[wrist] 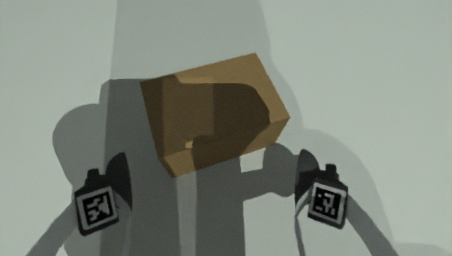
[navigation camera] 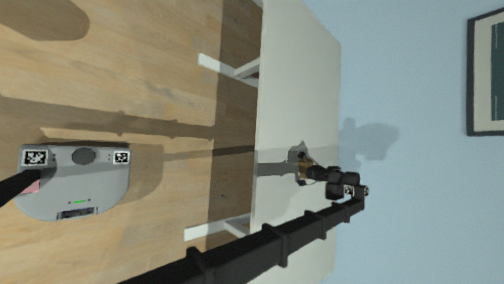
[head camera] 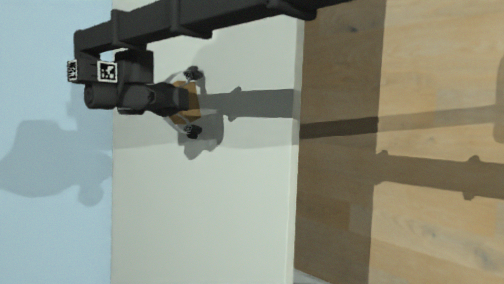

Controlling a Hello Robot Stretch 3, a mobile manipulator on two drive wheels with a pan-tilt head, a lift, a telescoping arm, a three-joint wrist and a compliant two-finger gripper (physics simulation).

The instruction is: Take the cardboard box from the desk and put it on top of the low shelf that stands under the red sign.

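Pixels of known places: gripper, fingertip midpoint: (navigation camera: 299,168) (head camera: 196,103); robot's base at its link origin: (navigation camera: 84,155).
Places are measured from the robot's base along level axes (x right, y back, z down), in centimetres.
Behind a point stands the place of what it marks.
Note:
The brown cardboard box (head camera: 194,95) @[x 81.2, y 3.9, z -72.8 cm] (navigation camera: 303,171) @[x 81.1, y 3.5, z -74.5 cm] (wrist: 215,110) rests on the white desk (head camera: 200,215) @[x 79.4, y -25.2, z -72.1 cm] (navigation camera: 300,85) @[x 79.9, y -40.8, z -72.1 cm] (wrist: 390,55), turned at an angle to the fingers. My gripper (head camera: 192,103) @[x 79.7, y 2.1, z -73.3 cm] (navigation camera: 301,169) @[x 79.7, y 2.1, z -73.3 cm] (wrist: 214,171) @[x 79.7, y 2.1, z -73.3 cm] is open over the desk, its two fingertips wide apart. In the head view the fingertips stand on either side of the box, and the gripper body hides part of it. In the wrist view the box lies ahead of the fingertips, centred between them and touching neither. The low shelf and the red sign do not show.
My arm (head camera: 145,25) @[x 46.7, y 9.6, z -104.9 cm] (navigation camera: 275,237) @[x 24.0, y 8.2, z -104.8 cm] reaches across the desk. A pale blue wall (head camera: 50,240) @[x 131.1, y -39.9, z -89.7 cm] (navigation camera: 415,210) @[x 129.1, y 21.5, z -110.6 cm] runs behind the desk, with a dark-framed picture (navigation camera: 470,75) @[x 129.0, y -44.4, z -128.6 cm] on it. My grey base (navigation camera: 75,185) @[x -1.7, y 11.9, z -16.0 cm] stands on the wooden floor (head camera: 435,135) @[x 52.3, y -5.9, z -0.1 cm] (navigation camera: 130,65) @[x 16.1, y -51.9, z 0.0 cm], apart from the desk's white legs (navigation camera: 215,62).

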